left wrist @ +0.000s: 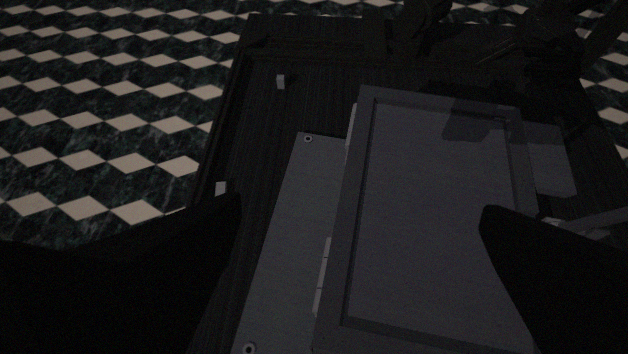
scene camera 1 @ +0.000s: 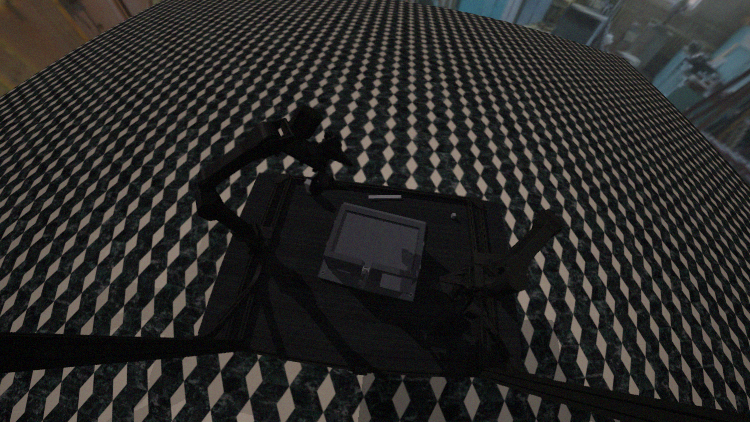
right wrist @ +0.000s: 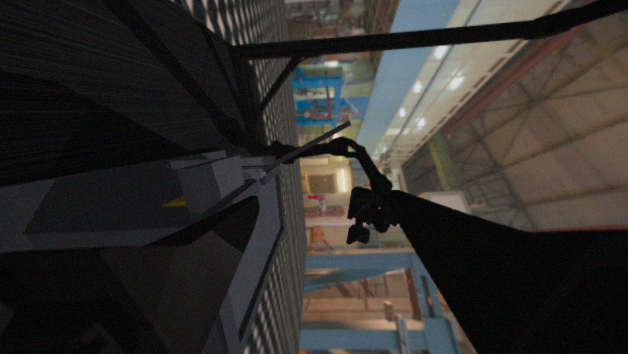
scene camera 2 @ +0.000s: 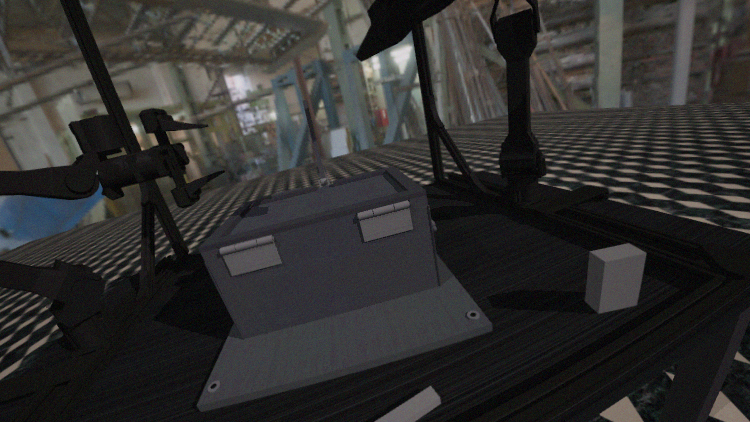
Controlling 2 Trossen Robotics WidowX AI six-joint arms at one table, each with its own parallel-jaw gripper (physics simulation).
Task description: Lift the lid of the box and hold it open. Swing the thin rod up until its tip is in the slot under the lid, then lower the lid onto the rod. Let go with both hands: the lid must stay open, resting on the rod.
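Frame: origin at the left arm's base, x ahead, y left, z up, level; centimetres.
Seen in the pictures: left gripper, fingertip midpoint: (left wrist: 359, 210) (scene camera 1: 350, 177) (right wrist: 348, 231) (scene camera 2: 367, 50); right gripper, fingertip midpoint: (left wrist: 613, 14) (scene camera 1: 434, 283) (right wrist: 323, 199) (scene camera 2: 216, 148); left arm's base at its link origin: (scene camera 1: 259, 248) (right wrist: 260, 152) (scene camera 2: 523, 199); right arm's base at its link origin: (left wrist: 407, 51) (scene camera 2: 99, 339).
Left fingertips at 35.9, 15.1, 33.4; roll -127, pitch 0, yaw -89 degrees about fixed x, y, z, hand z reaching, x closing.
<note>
Pixels of each thing's top centre, then the offset from my left fingertips to it, as dx, dy, dz. "spot": a spot on its surface instead. Level surfaces: height alone.
- grey base plate at a spot on its surface: (scene camera 2: 340, 347) spot: +13.2, +6.0, -34.1
- white strip at its top centre: (scene camera 1: 384, 196) +12.4, +17.6, -34.3
- dark table top at its surface level: dz -35.3
A grey box (scene camera 1: 373, 247) (scene camera 2: 323, 268) stands on a grey base plate (scene camera 2: 340, 347) (left wrist: 288, 246) in the middle of the dark table. Its lid (left wrist: 425, 218) (scene camera 2: 319, 205) lies down on the box. The thin rod (scene camera 2: 314, 138) (right wrist: 312, 141) stands up at the box's front corner, beside the lid. My left gripper (scene camera 1: 325, 134) (right wrist: 348, 231) is open and empty, high above the table behind the box. My right gripper (scene camera 2: 189, 155) (scene camera 1: 454, 278) is open and empty beside the box, apart from it.
A black camera stand (scene camera 2: 425, 96) (right wrist: 355, 42) rises behind the box. A white strip (scene camera 1: 384, 197) (scene camera 2: 411, 406) lies on the dark table top (scene camera 1: 290, 335). Small white markers (left wrist: 280, 81) (left wrist: 220, 188) sit near the table's edge. The floor around is checkered.
</note>
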